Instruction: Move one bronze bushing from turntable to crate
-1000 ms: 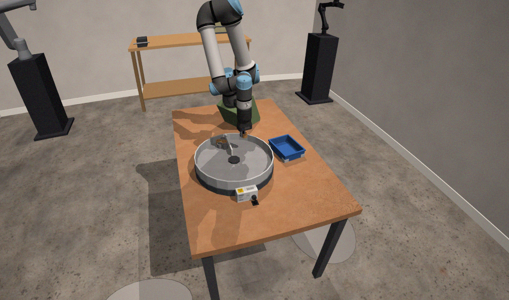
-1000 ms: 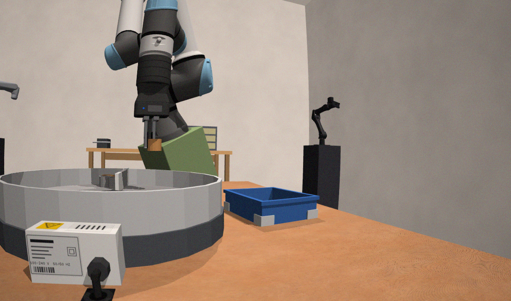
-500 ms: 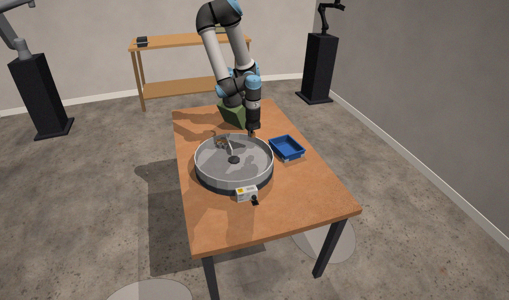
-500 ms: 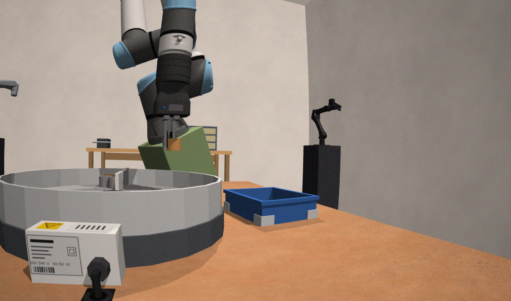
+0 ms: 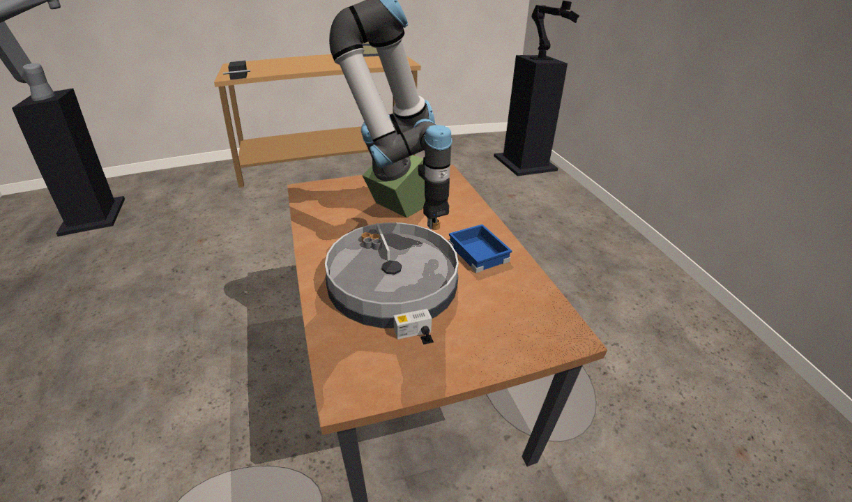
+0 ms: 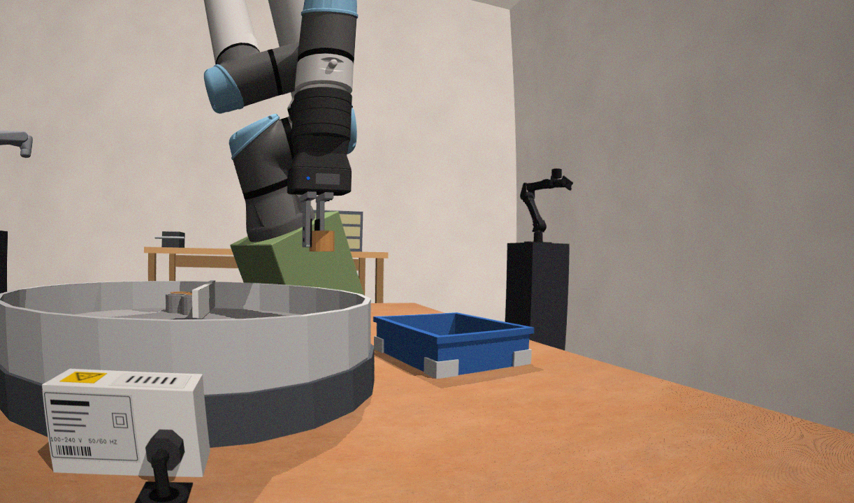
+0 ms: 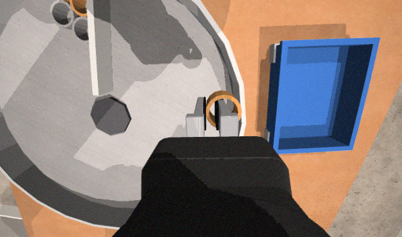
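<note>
Right now the blue crate is 190 mm to the left of my hand and 140 mm below it. The rest, counted from my hand: grey turntable: 150 mm to the right, 110 mm below, 50 mm ahead.
</note>
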